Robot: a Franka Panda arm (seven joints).
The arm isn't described. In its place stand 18 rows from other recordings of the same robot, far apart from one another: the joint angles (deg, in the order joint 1, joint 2, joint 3, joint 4, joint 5, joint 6, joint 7), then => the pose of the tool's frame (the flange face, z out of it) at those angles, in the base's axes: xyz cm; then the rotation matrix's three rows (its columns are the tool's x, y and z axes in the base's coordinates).
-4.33 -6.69 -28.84 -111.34 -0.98 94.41 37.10 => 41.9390 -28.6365 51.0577; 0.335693 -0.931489 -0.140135; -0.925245 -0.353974 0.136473; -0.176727 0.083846 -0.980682
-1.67 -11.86 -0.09 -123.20 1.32 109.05 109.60 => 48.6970 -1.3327 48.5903; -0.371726 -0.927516 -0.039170; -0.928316 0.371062 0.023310; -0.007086 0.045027 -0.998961
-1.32 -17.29 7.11 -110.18 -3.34 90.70 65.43 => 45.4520 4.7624 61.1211; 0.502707 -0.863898 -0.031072; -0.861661 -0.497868 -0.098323; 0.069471 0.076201 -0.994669
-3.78 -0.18 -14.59 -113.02 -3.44 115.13 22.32 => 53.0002 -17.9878 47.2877; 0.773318 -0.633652 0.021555; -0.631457 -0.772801 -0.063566; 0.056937 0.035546 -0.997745
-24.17 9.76 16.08 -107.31 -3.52 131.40 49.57 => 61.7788 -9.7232 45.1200; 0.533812 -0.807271 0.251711; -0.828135 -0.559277 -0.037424; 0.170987 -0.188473 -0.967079
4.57 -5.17 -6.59 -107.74 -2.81 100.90 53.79 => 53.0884 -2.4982 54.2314; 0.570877 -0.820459 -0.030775; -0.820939 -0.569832 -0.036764; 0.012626 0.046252 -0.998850
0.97 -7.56 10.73 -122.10 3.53 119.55 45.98 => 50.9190 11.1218 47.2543; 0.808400 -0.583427 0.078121; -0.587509 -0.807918 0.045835; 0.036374 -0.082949 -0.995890
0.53 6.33 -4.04 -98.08 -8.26 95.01 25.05 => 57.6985 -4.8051 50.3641; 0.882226 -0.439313 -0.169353; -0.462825 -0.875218 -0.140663; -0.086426 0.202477 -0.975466
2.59 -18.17 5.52 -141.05 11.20 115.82 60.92 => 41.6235 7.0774 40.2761; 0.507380 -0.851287 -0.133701; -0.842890 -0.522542 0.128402; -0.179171 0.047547 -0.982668
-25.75 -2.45 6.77 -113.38 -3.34 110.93 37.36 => 51.4431 -18.0404 48.5084; 0.571736 -0.820216 -0.019086; -0.819678 -0.570051 -0.056301; 0.035299 0.047834 -0.998231
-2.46 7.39 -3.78 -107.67 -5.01 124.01 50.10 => 60.5029 -6.8237 45.6171; 0.578399 -0.802302 0.147533; -0.798762 -0.593732 -0.097266; 0.165632 -0.061585 -0.984263
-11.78 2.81 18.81 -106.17 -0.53 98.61 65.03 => 55.1012 6.4570 47.8030; 0.525426 -0.832252 -0.176874; -0.846948 -0.531456 -0.015286; -0.081278 0.157835 -0.984115
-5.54 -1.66 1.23 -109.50 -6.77 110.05 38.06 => 55.4145 -4.9975 50.9089; 0.762565 -0.646116 0.032078; -0.639430 -0.760337 -0.114091; 0.098106 0.066490 -0.992952
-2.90 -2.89 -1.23 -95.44 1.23 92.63 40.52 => 54.0638 -3.7112 61.1234; 0.710770 -0.703418 0.003013; -0.703293 -0.710548 0.022366; -0.013592 -0.018016 -0.999745
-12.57 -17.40 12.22 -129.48 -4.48 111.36 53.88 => 45.8776 -0.3091 48.0478; 0.600917 -0.799059 -0.020071; -0.793489 -0.593326 -0.135422; 0.096301 0.097304 -0.990585
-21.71 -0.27 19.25 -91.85 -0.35 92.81 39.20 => 55.6968 -2.4117 61.6035; 0.747045 -0.664446 0.020855; -0.664433 -0.747299 -0.008558; 0.021271 -0.007464 -0.999746
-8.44 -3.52 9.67 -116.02 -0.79 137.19 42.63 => 57.3932 1.3978 52.1771; 0.686258 -0.595782 0.417245; -0.652097 -0.758071 -0.009919; 0.322211 -0.265277 -0.908740
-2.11 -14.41 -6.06 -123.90 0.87 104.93 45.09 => 46.5249 -6.8286 49.4938; 0.594874 -0.800373 -0.074355; -0.799218 -0.598816 0.051673; -0.085883 0.028686 -0.995892
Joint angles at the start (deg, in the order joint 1, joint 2, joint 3, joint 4, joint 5, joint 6, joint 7):
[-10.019, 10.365, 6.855, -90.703, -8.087, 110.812, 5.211]
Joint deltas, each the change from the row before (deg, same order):
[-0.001, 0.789, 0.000, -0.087, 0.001, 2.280, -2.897]
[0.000, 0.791, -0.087, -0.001, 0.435, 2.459, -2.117]
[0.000, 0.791, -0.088, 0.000, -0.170, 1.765, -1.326]
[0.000, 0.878, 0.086, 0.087, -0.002, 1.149, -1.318]
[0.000, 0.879, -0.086, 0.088, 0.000, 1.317, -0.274]
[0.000, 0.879, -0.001, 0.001, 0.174, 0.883, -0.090]
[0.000, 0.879, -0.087, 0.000, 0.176, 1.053, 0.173]
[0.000, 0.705, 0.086, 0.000, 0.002, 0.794, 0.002]
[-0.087, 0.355, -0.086, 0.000, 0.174, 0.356, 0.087]
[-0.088, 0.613, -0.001, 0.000, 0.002, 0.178, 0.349]
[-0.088, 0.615, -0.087, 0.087, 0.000, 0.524, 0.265]
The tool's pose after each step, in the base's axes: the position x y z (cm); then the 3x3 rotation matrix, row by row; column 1 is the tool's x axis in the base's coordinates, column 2 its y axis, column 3 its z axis. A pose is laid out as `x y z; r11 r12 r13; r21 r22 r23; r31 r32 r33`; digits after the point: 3 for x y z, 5 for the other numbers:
63.985 -5.065 54.158; 0.97943 -0.06777 0.19009; -0.04573 -0.99196 -0.11803; 0.19656 0.10691 -0.97465
64.633 -5.118 53.725; 0.97520 -0.03314 0.21883; -0.00917 -0.99393 -0.10966; 0.22113 0.10493 -0.96958
65.159 -5.245 53.168; 0.97186 -0.00999 0.23536; 0.01660 -0.99371 -0.11076; 0.23498 0.11155 -0.96558
65.640 -5.192 52.468; 0.97017 0.01514 0.24194; 0.04236 -0.99328 -0.10767; 0.23868 0.11471 -0.96430
66.121 -5.313 51.789; 0.96781 0.01959 0.25091; 0.04757 -0.99324 -0.10591; 0.24714 0.11443 -0.96220
66.520 -5.334 50.945; 0.96765 0.02178 0.25136; 0.04854 -0.99373 -0.10074; 0.24759 0.10968 -0.96264
66.924 -5.441 50.124; 0.96692 0.01794 0.25445; 0.04380 -0.99439 -0.09633; 0.25130 0.10429 -0.96228
67.242 -5.375 49.458; 0.96636 0.02040 0.25640; 0.04580 -0.99457 -0.09348; 0.25310 0.10208 -0.96204
67.376 -5.566 49.107; 0.96648 0.01561 0.25625; 0.04022 -0.99503 -0.09109; 0.25355 0.09834 -0.96231
67.555 -5.697 48.421; 0.96847 0.00915 0.24897; 0.03245 -0.99544 -0.08965; 0.24701 0.09491 -0.96435
67.789 -5.918 47.870; 0.96857 0.00242 0.24874; 0.02540 -0.99569 -0.08918; 0.24746 0.09270 -0.96445

